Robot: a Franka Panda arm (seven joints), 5 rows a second.
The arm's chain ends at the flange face. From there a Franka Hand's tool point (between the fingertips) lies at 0.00 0.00 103.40 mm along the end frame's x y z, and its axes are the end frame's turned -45 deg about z.
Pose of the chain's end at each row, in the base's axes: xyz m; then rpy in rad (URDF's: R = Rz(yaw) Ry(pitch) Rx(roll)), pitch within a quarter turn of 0, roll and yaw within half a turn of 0:
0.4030 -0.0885 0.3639 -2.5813 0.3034 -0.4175
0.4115 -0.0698 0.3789 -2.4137 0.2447 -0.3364
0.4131 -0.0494 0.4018 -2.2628 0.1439 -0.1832
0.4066 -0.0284 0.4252 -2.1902 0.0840 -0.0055
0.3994 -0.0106 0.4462 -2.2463 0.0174 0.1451
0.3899 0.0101 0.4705 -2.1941 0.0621 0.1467
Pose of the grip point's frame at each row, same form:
0.4014 -0.0277 0.2803 -2.5276 -0.1479 0.2330
0.4166 0.0013 0.3040 -2.4275 -0.2891 0.2469
0.4183 0.0306 0.3365 -2.3493 -0.4527 0.3424
0.4020 0.0558 0.3654 -2.3112 -0.5403 0.4937
0.3866 0.0691 0.3816 -2.4076 -0.5698 0.6979
0.3739 0.0926 0.4103 -2.3276 -0.5576 0.6547

